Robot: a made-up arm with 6 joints. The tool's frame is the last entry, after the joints. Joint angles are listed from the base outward.
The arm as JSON. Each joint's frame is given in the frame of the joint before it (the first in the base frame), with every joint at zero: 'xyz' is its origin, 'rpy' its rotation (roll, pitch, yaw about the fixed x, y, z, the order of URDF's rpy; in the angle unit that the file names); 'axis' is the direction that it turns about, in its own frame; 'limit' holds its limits. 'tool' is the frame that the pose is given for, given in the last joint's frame.
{
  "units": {
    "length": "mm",
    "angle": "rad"
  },
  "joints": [
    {
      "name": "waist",
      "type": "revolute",
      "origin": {
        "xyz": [
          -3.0,
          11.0,
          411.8
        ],
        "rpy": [
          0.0,
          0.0,
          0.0
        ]
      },
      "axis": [
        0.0,
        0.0,
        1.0
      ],
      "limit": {
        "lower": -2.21,
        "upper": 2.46
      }
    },
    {
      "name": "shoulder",
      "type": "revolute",
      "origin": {
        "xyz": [
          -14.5,
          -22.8,
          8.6
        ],
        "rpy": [
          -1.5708,
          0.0,
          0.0
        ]
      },
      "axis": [
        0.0,
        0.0,
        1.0
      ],
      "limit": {
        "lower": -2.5,
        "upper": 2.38
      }
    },
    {
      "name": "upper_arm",
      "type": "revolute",
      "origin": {
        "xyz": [
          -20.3,
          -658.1,
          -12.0
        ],
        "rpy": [
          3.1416,
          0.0,
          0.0
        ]
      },
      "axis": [
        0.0,
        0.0,
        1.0
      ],
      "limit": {
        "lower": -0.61,
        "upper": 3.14
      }
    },
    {
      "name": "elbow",
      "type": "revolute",
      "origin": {
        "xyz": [
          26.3,
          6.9,
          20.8
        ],
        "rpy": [
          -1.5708,
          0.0,
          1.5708
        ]
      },
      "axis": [
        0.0,
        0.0,
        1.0
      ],
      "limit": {
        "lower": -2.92,
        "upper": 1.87
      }
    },
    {
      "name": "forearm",
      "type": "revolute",
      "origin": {
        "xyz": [
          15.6,
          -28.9,
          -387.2
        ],
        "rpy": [
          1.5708,
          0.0,
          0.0
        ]
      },
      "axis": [
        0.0,
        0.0,
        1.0
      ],
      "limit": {
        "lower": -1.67,
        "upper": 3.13
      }
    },
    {
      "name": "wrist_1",
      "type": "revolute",
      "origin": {
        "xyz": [
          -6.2,
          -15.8,
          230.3
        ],
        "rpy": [
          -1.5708,
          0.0,
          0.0
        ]
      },
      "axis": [
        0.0,
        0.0,
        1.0
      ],
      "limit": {
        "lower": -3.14,
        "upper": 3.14
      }
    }
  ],
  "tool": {
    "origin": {
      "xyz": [
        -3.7,
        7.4,
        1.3
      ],
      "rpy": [
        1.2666,
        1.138,
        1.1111
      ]
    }
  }
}
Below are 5 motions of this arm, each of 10 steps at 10 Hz.
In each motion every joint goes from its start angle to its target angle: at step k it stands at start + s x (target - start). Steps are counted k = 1, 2, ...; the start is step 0. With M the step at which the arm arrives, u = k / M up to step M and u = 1 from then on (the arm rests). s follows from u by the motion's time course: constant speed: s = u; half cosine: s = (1 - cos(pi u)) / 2; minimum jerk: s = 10 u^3 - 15 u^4 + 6 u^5.
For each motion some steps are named. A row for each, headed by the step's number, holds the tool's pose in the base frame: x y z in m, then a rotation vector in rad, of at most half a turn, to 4 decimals.
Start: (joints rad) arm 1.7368 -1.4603 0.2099 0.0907 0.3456 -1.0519
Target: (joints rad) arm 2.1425 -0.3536 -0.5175 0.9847 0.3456 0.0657
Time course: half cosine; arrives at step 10
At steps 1, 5, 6, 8, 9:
1: 0.4270 -0.6706 0.9147 -1.9624 1.1050 -1.6578
5: 0.3631 -0.2052 1.2116 1.1156 -1.0313 2.2482
6: 0.2876 -0.0393 1.2446 0.6349 -1.0093 2.3672
8: 0.1194 0.2034 1.2172 -0.1615 -1.0724 2.5678
9: 0.0646 0.2613 1.1911 -0.3890 -1.1140 2.6222

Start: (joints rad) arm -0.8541 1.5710 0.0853 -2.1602 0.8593 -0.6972
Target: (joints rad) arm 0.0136 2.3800 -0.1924 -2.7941 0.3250 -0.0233
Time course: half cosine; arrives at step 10
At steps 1, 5, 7, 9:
1: 0.3541 -0.2808 -0.0106 0.6862 -1.3127 -2.6214
5: 0.2908 0.0232 -0.1336 0.5697 -0.4041 -2.7192
7: 0.1581 0.1475 -0.1794 0.3644 -0.0506 -2.6556
9: 0.0533 0.1862 -0.1970 0.2174 0.0854 -2.5852

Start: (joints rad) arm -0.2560 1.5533 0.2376 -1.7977 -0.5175 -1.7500
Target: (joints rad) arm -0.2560 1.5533 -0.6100 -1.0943 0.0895 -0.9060
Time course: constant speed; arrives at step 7
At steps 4, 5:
4: 0.2702 -0.1767 0.0903 1.7278 -0.0822 -2.3802
5: 0.2309 -0.1921 0.1302 1.5398 0.1347 -2.2815

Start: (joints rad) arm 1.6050 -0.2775 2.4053 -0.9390 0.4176 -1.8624
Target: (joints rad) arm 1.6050 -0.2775 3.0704 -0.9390 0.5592 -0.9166
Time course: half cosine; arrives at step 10
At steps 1, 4, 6, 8, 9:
1: 0.2411 -0.5000 1.3993 -0.4245 0.0013 -0.7754
4: 0.2419 -0.5680 1.3251 -0.4200 0.3246 -0.6851
6: 0.2419 -0.6172 1.2420 -0.4207 0.5987 -0.5261
8: 0.2414 -0.6441 1.1690 -0.4279 0.7833 -0.3537
9: 0.2412 -0.6495 1.1476 -0.4313 0.8286 -0.2988

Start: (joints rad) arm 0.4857 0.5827 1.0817 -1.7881 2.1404 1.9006
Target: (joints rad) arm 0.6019 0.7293 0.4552 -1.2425 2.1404 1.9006
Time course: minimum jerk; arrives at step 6
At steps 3, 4, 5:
3: 0.7466 0.3420 0.7467 -0.1134 -0.0426 -1.1807
4: 0.7290 0.3145 0.6477 -0.3963 -0.1011 -1.1306
5: 0.7137 0.2947 0.5972 -0.5619 -0.1419 -1.0766

